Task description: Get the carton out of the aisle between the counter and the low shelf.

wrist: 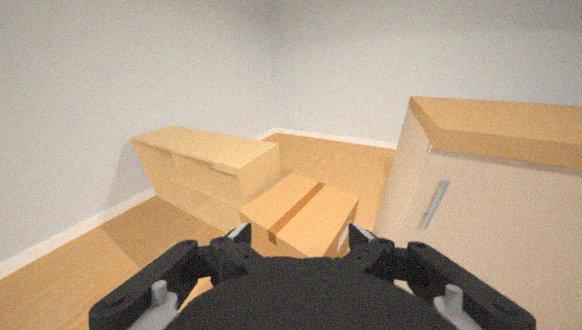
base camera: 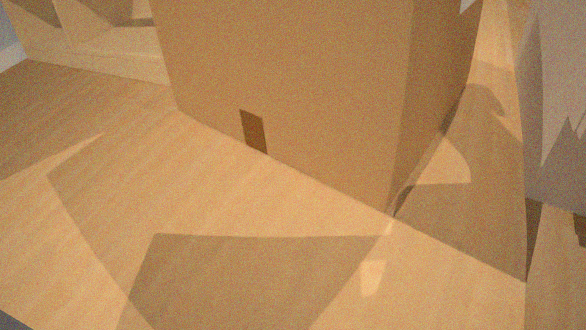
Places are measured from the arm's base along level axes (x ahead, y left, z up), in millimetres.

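Pixels of known places: gripper, fingertip midpoint: (wrist: 299, 234).
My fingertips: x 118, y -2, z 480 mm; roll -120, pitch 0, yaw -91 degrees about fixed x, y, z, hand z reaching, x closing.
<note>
Ahead of a thing's pixels: the offset from my fingertips to its top centre. "pt": to the spot under its first point. Level surfaces: height alone.
The carton @[26 mm right, 585 mm ahead, 470 mm down] (base camera: 300, 90) (wrist: 300, 210) is a brown box with a dark tape strip along its top. It stands upright on the floor between the low shelf @[267 mm down] (wrist: 215, 150) on the left and the counter (wrist: 480, 200) on the right. In the base camera view it fills the upper middle, close in front of the base, and its top is cut off. Its near end is partly hidden behind my fingers in the wrist view. My gripper (wrist: 299, 234) is open, with nothing between the fingertips; the carton shows beyond and below it.
The low shelf's base @[798 mm down] (base camera: 110, 45) shows at the upper left of the base camera view, and the counter's pale side (base camera: 560, 100) at the right. A handle @[pt 304 mm right, 177 mm ahead, 130 mm down] (wrist: 436, 205) is on the counter's front. Grey walls (wrist: 150, 65) meet in a corner behind. Shadows cross the wooden floor @[877 mm down] (base camera: 200, 200).
</note>
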